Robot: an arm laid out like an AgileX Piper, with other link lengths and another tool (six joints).
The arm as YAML. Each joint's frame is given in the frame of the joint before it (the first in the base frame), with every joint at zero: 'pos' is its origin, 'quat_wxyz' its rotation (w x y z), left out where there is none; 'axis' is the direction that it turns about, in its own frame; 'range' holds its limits. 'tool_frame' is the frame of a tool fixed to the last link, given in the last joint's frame.
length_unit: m
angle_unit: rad
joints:
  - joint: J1
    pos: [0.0, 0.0, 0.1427]
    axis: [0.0, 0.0, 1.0]
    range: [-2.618, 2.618]
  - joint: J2
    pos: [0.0, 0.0, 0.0]
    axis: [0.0, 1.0, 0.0]
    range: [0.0, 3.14]
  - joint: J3
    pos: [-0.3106, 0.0, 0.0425]
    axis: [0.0, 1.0, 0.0]
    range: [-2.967, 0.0]
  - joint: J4
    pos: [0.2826, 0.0, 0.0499]
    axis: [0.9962, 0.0, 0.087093]
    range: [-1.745, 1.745]
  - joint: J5
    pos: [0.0, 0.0, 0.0]
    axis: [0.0, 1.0, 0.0]
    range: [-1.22, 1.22]
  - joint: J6
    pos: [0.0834, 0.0, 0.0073]
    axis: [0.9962, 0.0, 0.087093]
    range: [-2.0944, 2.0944]
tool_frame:
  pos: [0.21, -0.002, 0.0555]
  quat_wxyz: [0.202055, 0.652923, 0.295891, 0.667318]
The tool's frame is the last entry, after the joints.
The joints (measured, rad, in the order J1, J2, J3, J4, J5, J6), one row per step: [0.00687, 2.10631, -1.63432, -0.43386, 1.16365, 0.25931]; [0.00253, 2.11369, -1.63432, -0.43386, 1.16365, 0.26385]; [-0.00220, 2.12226, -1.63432, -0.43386, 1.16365, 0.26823]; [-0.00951, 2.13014, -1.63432, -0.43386, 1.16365, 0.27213]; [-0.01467, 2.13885, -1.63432, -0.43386, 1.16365, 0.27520]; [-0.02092, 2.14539, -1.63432, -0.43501, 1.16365, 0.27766]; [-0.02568, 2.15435, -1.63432, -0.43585, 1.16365, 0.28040]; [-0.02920, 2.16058, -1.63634, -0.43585, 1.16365, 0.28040]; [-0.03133, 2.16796, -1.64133, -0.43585, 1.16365, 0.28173]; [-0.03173, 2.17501, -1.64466, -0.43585, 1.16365, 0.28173]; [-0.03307, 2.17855, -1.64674, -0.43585, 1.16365, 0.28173]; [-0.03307, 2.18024, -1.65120, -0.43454, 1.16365, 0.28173]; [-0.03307, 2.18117, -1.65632, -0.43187, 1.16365, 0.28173]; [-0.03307, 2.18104, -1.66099, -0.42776, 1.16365, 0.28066]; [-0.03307, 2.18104, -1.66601, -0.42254, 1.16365, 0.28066]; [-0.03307, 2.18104, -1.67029, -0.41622, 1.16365, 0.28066]
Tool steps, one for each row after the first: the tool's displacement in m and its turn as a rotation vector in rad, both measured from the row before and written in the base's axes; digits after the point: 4 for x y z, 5 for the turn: [-0.0014, -0.0024, -0.0038, 0.00020, 0.00563, -0.00852]; [-0.0016, -0.0026, -0.0044, 0.00019, 0.00688, -0.00877]; [-0.0019, -0.0039, -0.0040, 0.00018, 0.00637, -0.01090]; [-0.0017, -0.0028, -0.0045, 0.00018, 0.00752, -0.00799]; [-0.0016, -0.0036, -0.0032, -0.00090, 0.00561, -0.00805]; [-0.0018, -0.0027, -0.0045, -0.00054, 0.00791, -0.00694]; [-0.0006, -0.0018, -0.0026, 0.00012, 0.00421, -0.00352]; [0.0005, -0.0012, -0.0023, 0.00006, 0.00187, -0.00336]; [0.0002, -0.0002, -0.0026, 0.00012, 0.00372, -0.00040]; [0.0001, -0.0007, -0.0012, 0.00005, 0.00146, -0.00134]; [0.0014, 0.0003, 0.0003, 0.00109, -0.00281, -0.00056]; [0.0017, 0.0006, 0.0008, 0.00228, -0.00427, -0.00114]; [0.0016, 0.0009, 0.0010, 0.00357, -0.00451, -0.00074]; [0.0016, 0.0012, 0.0010, 0.00458, -0.00517, -0.00218]; [0.0013, 0.0014, 0.0007, 0.00561, -0.00447, -0.00261]
